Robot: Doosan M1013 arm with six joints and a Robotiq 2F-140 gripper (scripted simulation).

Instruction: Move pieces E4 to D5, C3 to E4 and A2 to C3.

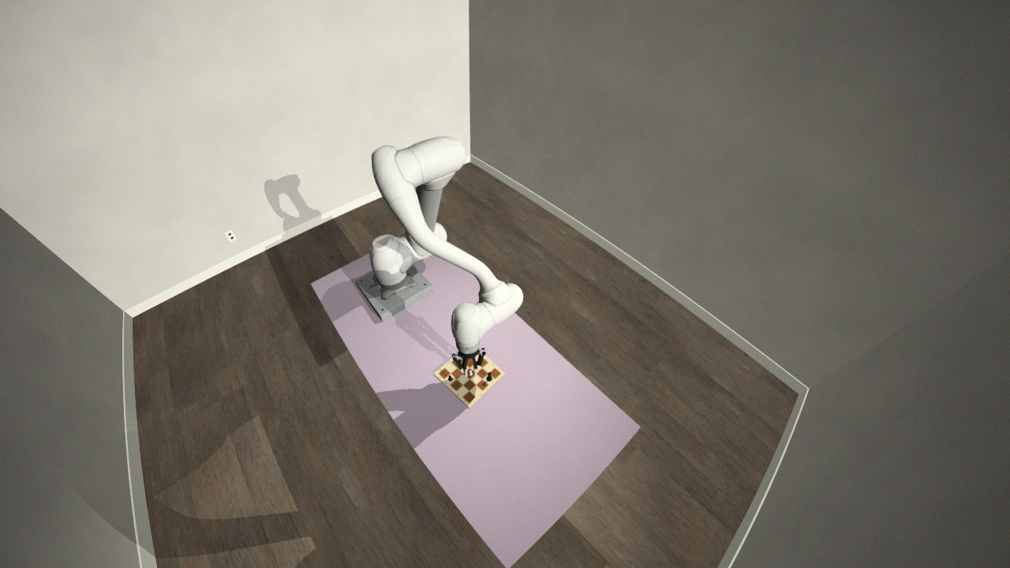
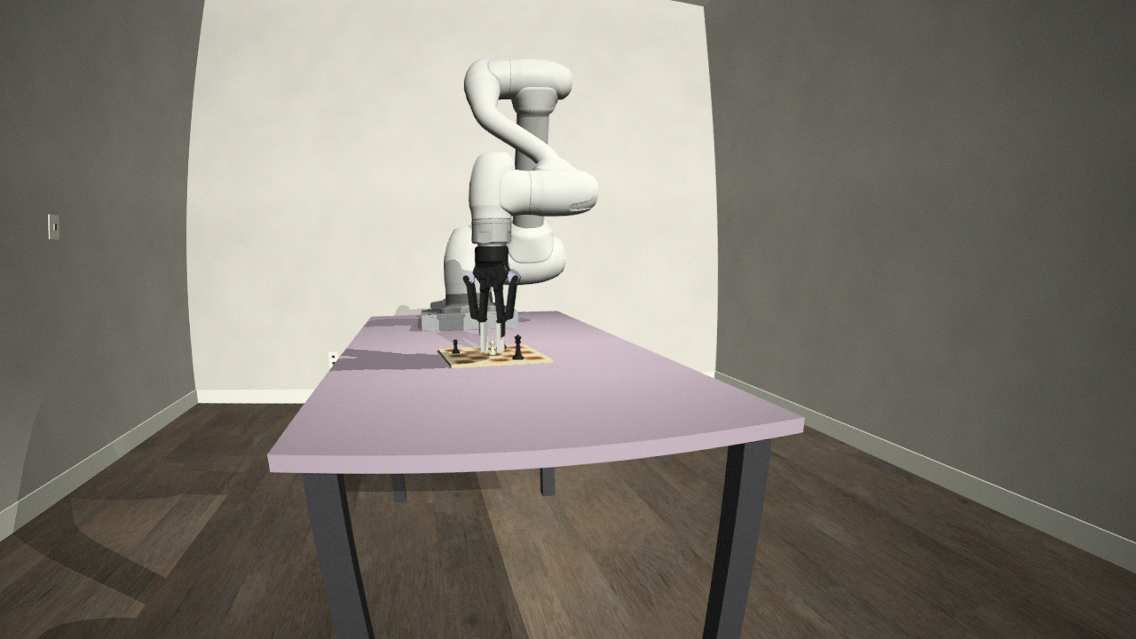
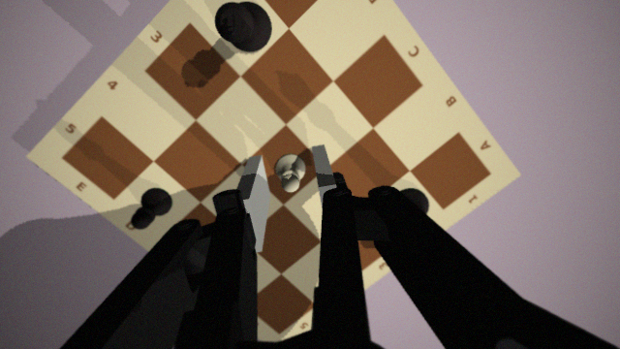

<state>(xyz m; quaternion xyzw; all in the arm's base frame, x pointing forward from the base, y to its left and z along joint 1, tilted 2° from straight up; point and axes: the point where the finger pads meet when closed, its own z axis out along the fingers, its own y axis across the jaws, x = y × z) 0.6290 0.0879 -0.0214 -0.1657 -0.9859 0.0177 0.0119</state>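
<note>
Right now my hand is 30 mm above the white pawn. From my hand the other things lie so: chessboard: 40 mm below; black pawn: 90 mm to the right, 30 mm below, 20 mm behind; tall black piece: 80 mm behind, 20 mm to the left, 10 mm below.
</note>
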